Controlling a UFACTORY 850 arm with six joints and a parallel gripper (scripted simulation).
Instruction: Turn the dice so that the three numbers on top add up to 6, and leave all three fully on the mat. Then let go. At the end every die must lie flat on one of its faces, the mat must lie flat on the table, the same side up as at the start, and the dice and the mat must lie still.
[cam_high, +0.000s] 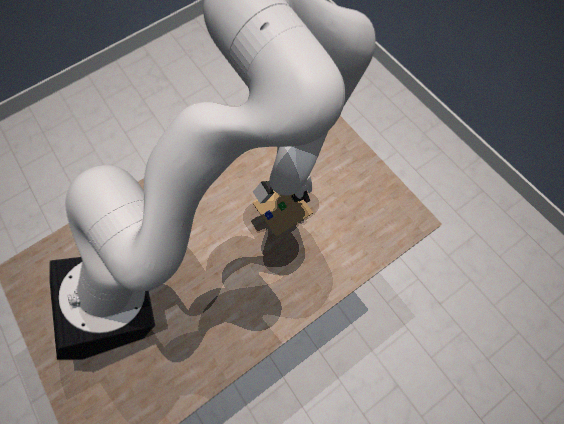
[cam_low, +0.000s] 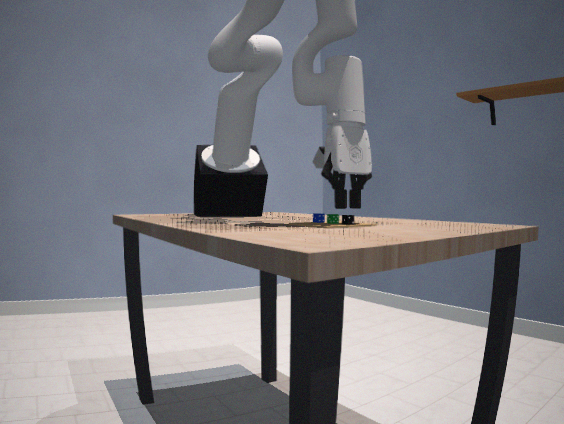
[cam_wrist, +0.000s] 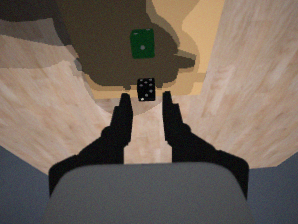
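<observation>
My hand is 40 mm above the black die. Also, from my hand: blue die: 100 mm behind, 40 mm below, 10 mm to the right; tan mat: 60 mm below, 50 mm behind, 10 mm to the right; green die: 50 mm behind, 40 mm below, 10 mm to the right.
</observation>
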